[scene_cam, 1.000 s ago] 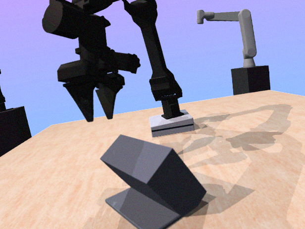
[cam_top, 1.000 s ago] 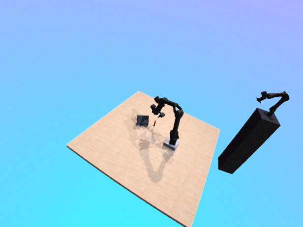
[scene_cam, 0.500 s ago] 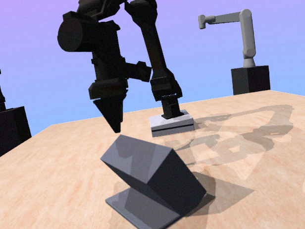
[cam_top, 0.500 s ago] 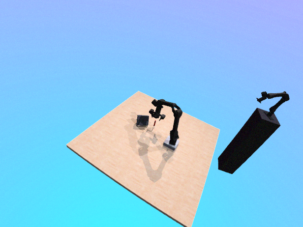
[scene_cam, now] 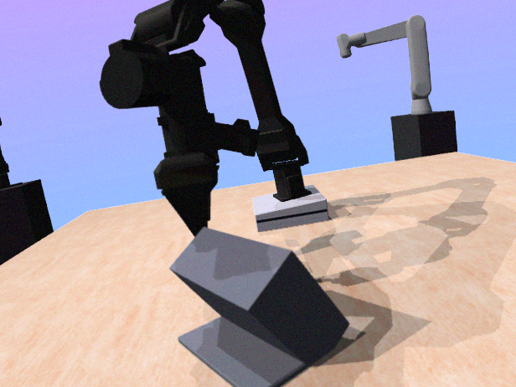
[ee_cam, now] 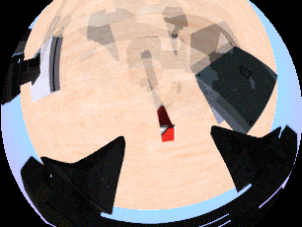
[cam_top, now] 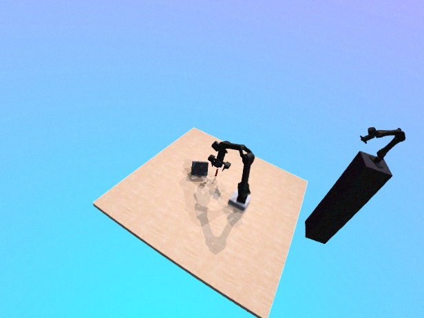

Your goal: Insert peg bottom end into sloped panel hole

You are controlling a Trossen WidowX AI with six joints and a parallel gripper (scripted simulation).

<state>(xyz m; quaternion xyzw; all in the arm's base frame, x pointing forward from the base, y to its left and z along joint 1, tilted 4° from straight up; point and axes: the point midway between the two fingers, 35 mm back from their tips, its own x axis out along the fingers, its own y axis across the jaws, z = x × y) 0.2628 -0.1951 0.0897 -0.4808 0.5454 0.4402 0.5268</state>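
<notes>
The red peg lies 2 cm below my gripper tip. Round my gripper tip: grey sloped panel (14 cm ahead, 3 cm to the left, 3 cm below).
</notes>
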